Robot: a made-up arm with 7 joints. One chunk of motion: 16 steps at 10 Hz.
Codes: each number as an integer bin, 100 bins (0 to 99) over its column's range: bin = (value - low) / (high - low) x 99, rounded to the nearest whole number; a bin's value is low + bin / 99 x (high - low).
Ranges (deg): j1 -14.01..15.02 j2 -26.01..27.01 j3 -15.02..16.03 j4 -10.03..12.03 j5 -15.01..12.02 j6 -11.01..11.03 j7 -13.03..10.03
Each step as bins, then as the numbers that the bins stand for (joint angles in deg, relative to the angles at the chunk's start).
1 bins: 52 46 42 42 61 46 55
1 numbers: 1.24 -1.37 -1.85 -0.67 1.64 -0.77 -0.22
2 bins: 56 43 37 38 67 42 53
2 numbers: 2.41 -2.98 -3.42 -1.56 3.28 -1.66 -0.68
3 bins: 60 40 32 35 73 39 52
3 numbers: 3.58 -4.59 -4.98 -2.23 4.92 -2.33 -0.92
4 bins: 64 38 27 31 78 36 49
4 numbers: 4.76 -5.66 -6.55 -3.12 6.29 -3.00 -1.62
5 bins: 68 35 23 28 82 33 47
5 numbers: 5.93 -7.27 -7.81 -3.79 7.38 -3.66 -2.08
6 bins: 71 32 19 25 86 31 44
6 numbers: 6.81 -8.87 -9.06 -4.46 8.47 -4.11 -2.78
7 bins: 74 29 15 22 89 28 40
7 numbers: 7.69 -10.48 -10.32 -5.13 9.29 -4.78 -3.71
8 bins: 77 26 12 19 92 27 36
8 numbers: 8.57 -12.09 -11.26 -5.80 10.11 -5.00 -4.64
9 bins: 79 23 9 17 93 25 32
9 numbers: 9.16 -13.69 -12.20 -6.24 10.38 -5.44 -5.58
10 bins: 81 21 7 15 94 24 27
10 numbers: 9.74 -14.76 -12.82 -6.69 10.65 -5.67 -6.74
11 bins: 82 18 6 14 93 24 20
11 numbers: 10.04 -16.37 -13.14 -6.91 10.38 -5.67 -8.37
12 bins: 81 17 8 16 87 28 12
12 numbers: 9.74 -16.91 -12.51 -6.46 8.74 -4.78 -10.23
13 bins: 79 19 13 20 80 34 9
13 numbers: 9.16 -15.83 -10.94 -5.57 6.83 -3.44 -10.93
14 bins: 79 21 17 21 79 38 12
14 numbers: 9.16 -14.76 -9.69 -5.35 6.56 -2.55 -10.23
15 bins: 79 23 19 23 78 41 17
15 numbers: 9.16 -13.69 -9.06 -4.90 6.29 -1.88 -9.07
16 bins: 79 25 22 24 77 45 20
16 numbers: 9.16 -12.62 -8.12 -4.68 6.01 -0.99 -8.37
